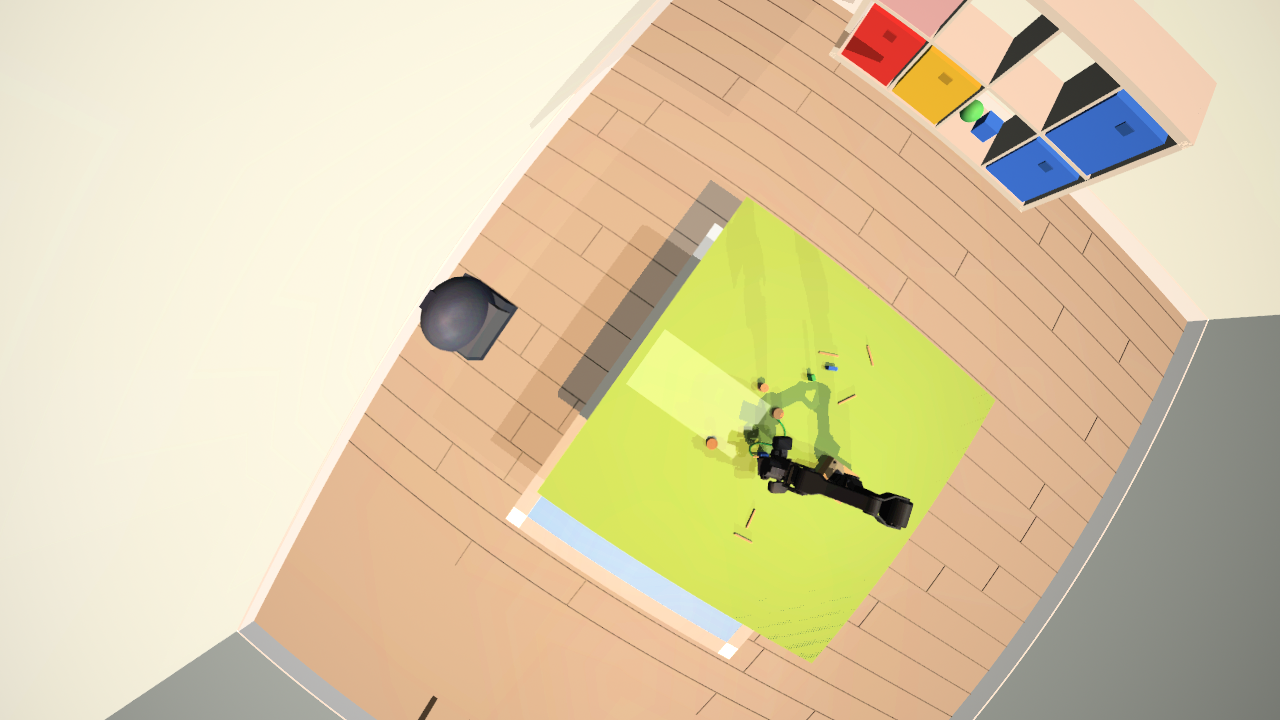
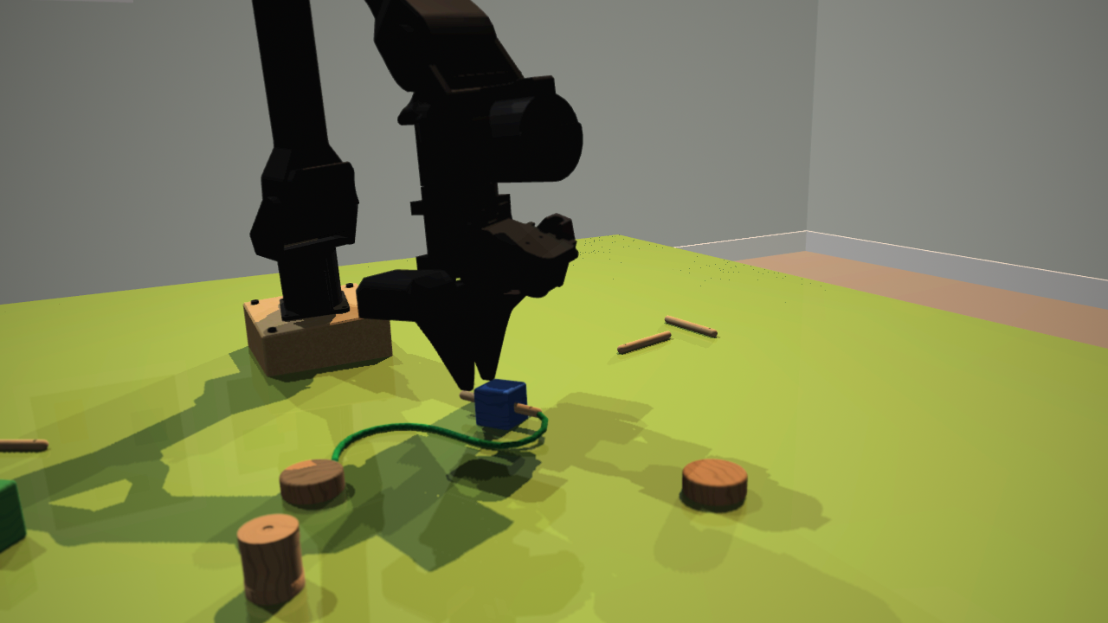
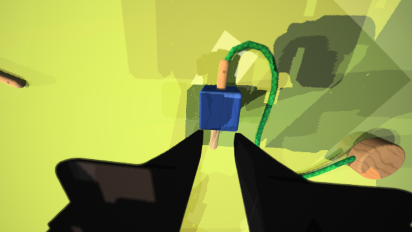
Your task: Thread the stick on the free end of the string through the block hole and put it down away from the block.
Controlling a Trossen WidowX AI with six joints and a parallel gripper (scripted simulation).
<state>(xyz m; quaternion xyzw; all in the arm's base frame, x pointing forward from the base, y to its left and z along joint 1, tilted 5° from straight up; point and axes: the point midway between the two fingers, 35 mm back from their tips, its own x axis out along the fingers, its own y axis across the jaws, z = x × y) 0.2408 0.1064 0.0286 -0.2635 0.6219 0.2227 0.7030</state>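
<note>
My gripper tip is now 2 cm short of the blue block, 1 cm to the right of it and 1 cm above it. Round my gripper tip: green block (31 cm to the right, 8 cm ahead, 1 cm below); then wooden cylinder (19 cm ahead, 16 cm to the right, 1 cm below).
</note>
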